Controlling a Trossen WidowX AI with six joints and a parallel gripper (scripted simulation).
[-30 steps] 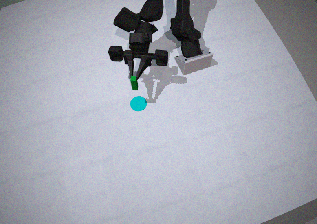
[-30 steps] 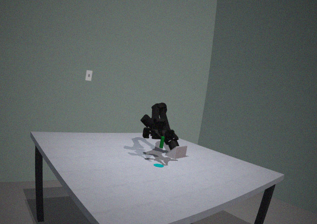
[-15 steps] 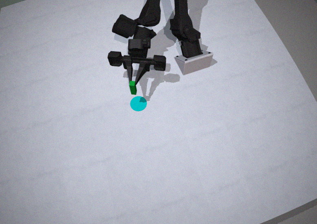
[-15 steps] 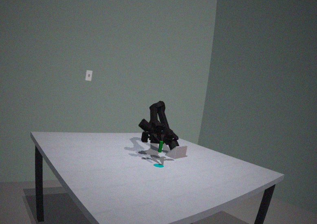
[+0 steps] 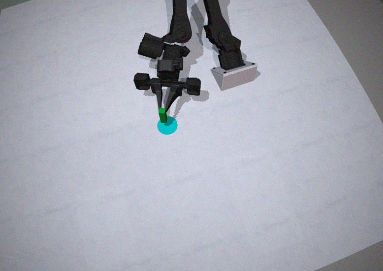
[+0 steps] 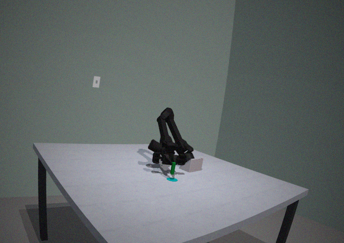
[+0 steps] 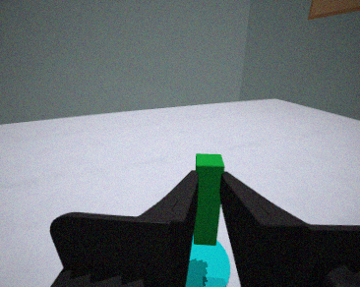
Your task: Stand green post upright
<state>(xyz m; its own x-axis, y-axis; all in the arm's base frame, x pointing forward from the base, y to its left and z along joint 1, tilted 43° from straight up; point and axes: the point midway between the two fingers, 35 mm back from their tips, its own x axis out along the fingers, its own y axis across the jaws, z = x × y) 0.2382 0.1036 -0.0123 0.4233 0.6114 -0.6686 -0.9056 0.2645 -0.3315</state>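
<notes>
Right now my gripper tip is 2 cm above the green post. Also, from my gripper tip: cyan circle 1 cm behind, 9 cm below.
</notes>
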